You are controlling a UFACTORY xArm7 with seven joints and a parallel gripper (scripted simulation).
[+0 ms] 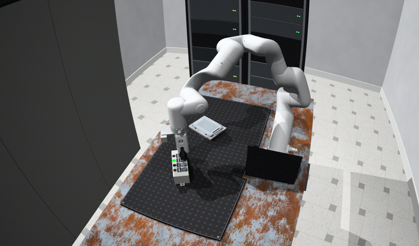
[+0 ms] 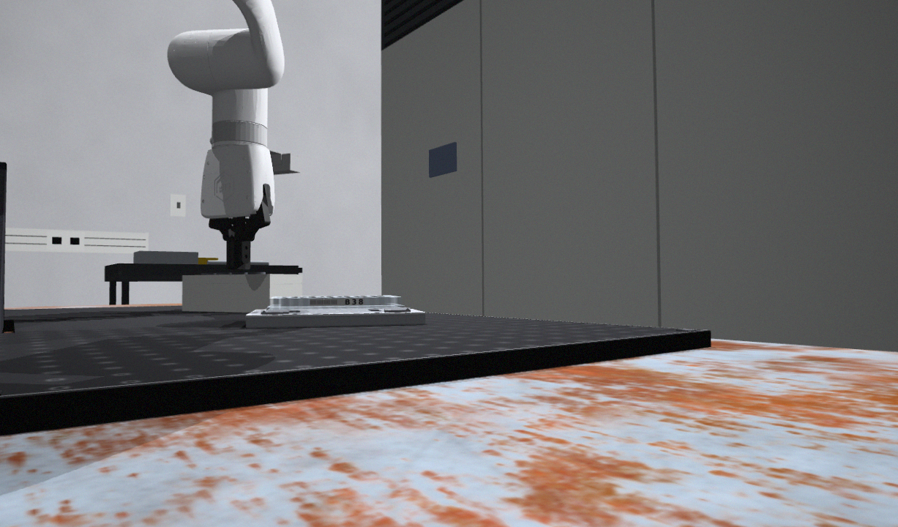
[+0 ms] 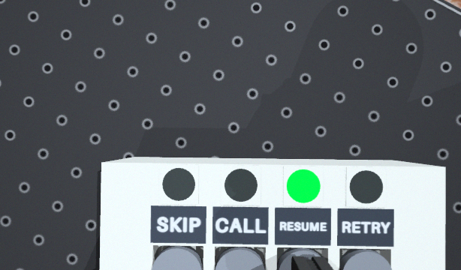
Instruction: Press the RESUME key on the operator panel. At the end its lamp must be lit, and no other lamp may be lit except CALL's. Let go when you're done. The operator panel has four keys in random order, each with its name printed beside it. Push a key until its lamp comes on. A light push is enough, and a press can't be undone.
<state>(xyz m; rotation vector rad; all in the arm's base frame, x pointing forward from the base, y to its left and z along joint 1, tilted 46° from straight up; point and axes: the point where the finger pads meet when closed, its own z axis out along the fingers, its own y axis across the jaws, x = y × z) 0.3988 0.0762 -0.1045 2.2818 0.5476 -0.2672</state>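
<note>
The white operator panel is 4 cm below my hand and 2 cm to the left of it. Round my hand: white well plate (30 cm to the right, 6 cm below).
</note>
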